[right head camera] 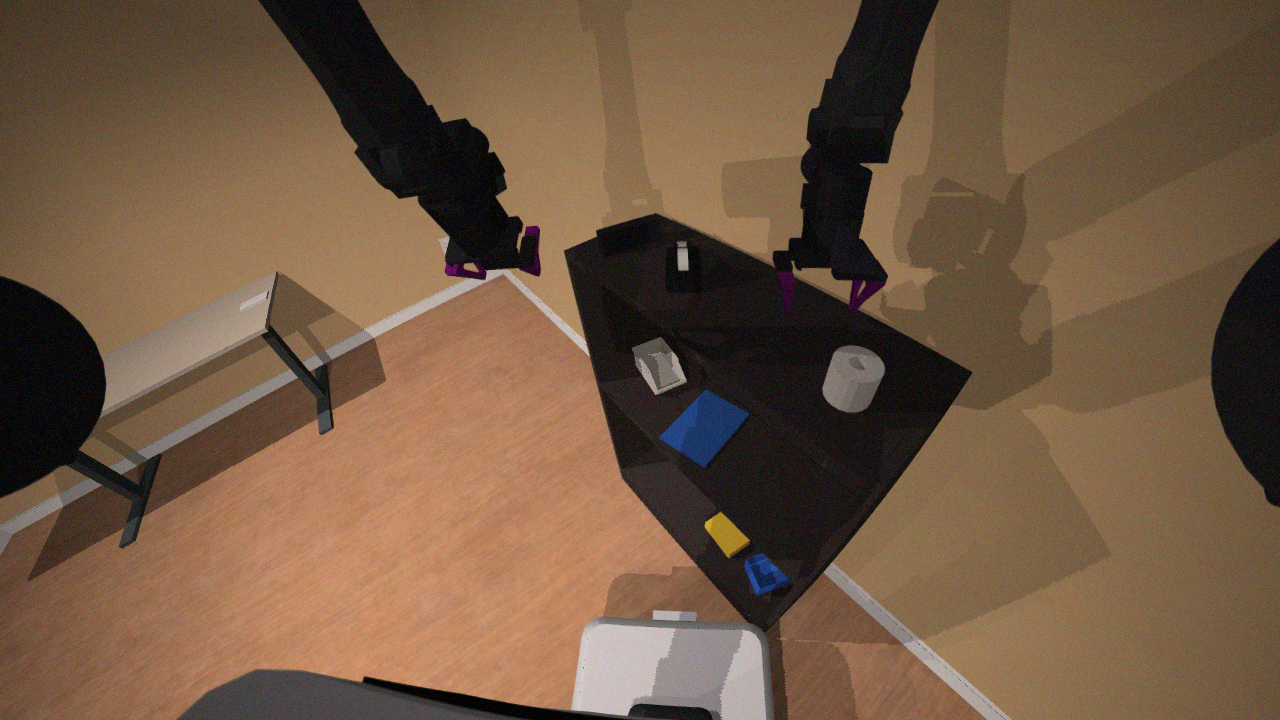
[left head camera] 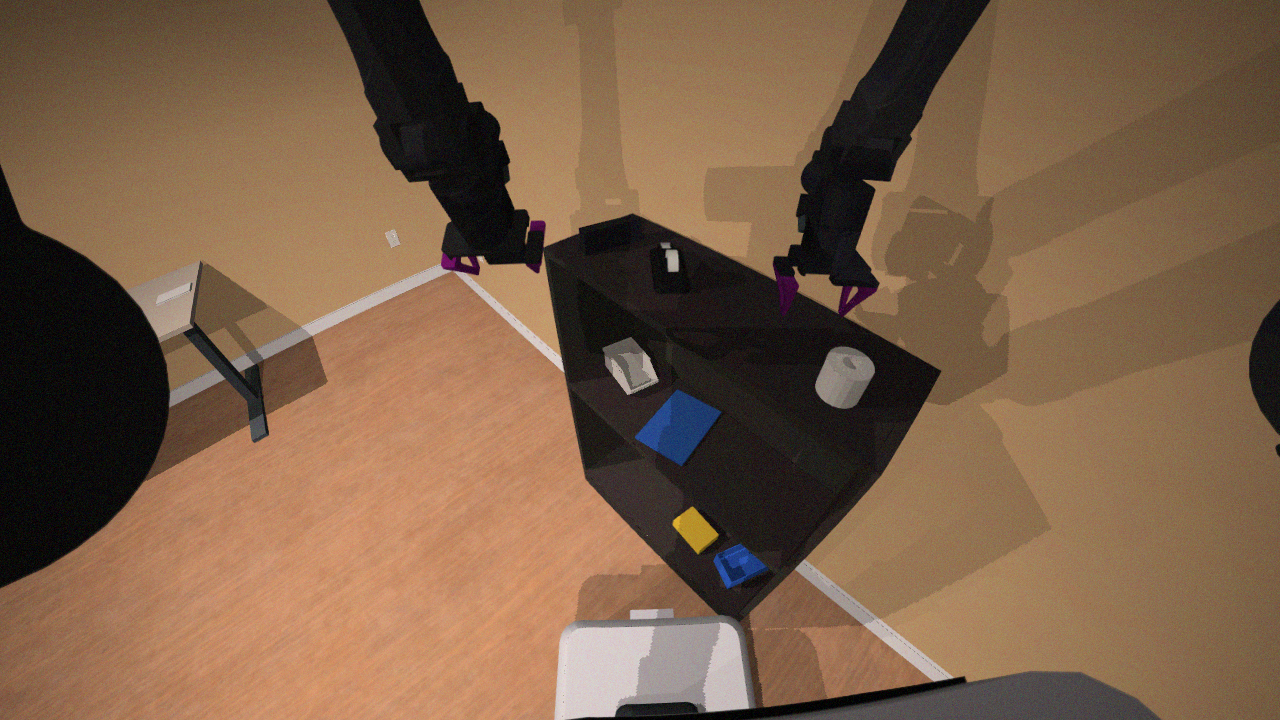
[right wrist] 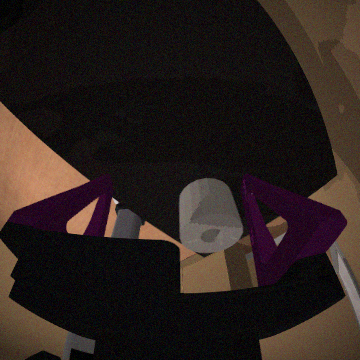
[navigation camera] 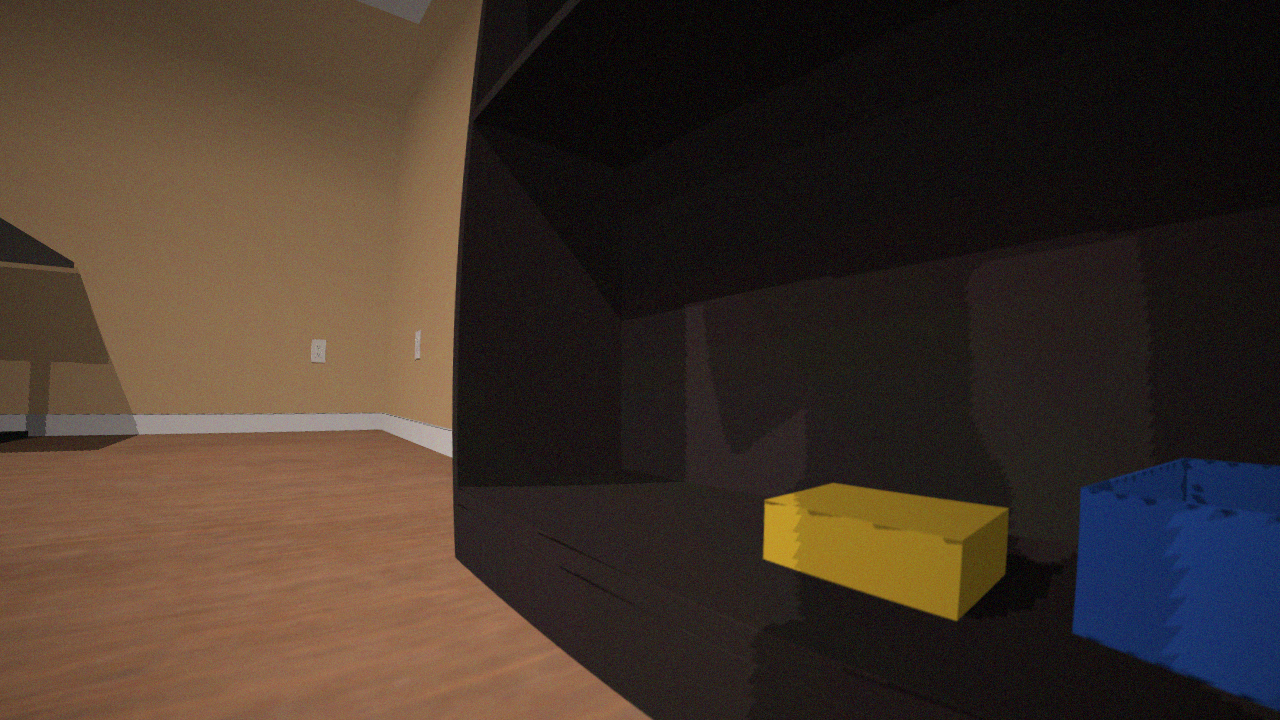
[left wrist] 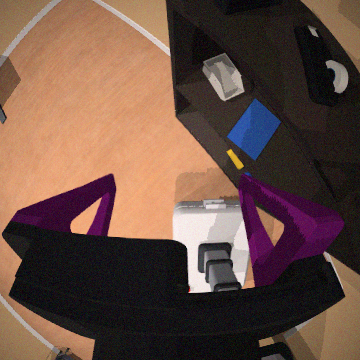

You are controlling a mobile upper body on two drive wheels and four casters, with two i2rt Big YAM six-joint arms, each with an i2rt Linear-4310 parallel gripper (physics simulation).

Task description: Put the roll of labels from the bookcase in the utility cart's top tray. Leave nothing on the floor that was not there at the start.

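Frame: origin at the left arm's base, x up, y left, z back, level; millimetres.
Seen in the pictures: left gripper, fingertip midpoint: (right head camera: 511,274) (left head camera: 508,270) (left wrist: 176,180); right gripper, fingertip midpoint: (right head camera: 818,311) (left head camera: 811,314) (right wrist: 176,180).
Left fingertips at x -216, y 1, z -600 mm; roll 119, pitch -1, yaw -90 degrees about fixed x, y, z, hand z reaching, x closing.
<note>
Offsets run from my left fingertips to a thing's middle. Level surfaces: height alone.
The roll of labels, a light grey cylinder @[dz +133, dx -104, dy -495 mm] (left head camera: 844,380) (right head camera: 853,383) (right wrist: 205,205), stands upright on top of the dark bookcase (left head camera: 899,376) (right head camera: 926,376) (right wrist: 175,110) (navigation camera: 805,197), near its right end in the head views. My right gripper (left head camera: 813,313) (right head camera: 820,310) (right wrist: 176,180) is open and empty; in the head views its fingertips show up and left of the roll, apart from it. My left gripper (left head camera: 507,271) (right head camera: 510,274) (left wrist: 176,180) is open and empty, left of the bookcase. The utility cart does not show in these views.
A black tape dispenser @[dz -202, dx -99, dy -261 mm] (left head camera: 669,270) (right head camera: 682,268) (left wrist: 317,75) stands on the bookcase. Its shelves hold a whitish bin @[dz -336, dx -546, dy -178 mm] (left head camera: 630,365), a blue flat item @[dz -143, dx -578, dy -309 mm] (left head camera: 678,427), a yellow box @[dz -38, dx -1071, dy -396 mm] (left head camera: 695,529) (navigation camera: 877,546) and a blue bin @[dz +95, dx -1056, dy -542 mm] (left head camera: 739,565) (navigation camera: 1172,573). A table @[dx -474 mm] (right head camera: 187,344) stands at the left.
</note>
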